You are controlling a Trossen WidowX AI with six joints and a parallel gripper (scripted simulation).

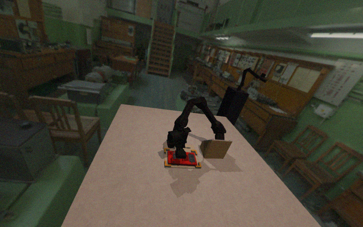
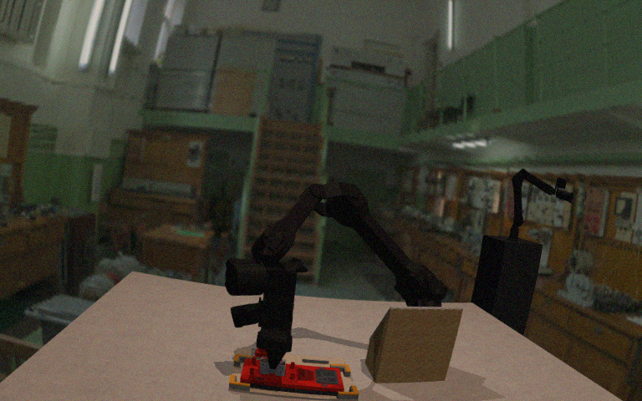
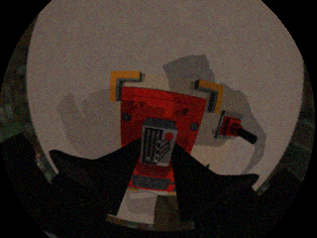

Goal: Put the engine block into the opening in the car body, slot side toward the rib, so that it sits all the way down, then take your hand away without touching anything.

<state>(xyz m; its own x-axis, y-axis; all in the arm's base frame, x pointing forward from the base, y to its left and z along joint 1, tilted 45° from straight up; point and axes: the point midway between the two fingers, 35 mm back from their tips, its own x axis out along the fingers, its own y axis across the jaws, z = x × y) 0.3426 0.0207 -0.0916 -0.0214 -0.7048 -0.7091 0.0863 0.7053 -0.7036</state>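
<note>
Right now my gripper tip is 1 cm above the engine block. From my gripper tip the other things lie so: dark post: 2 cm ahead, 13 cm to the right, 1 cm below.
</note>
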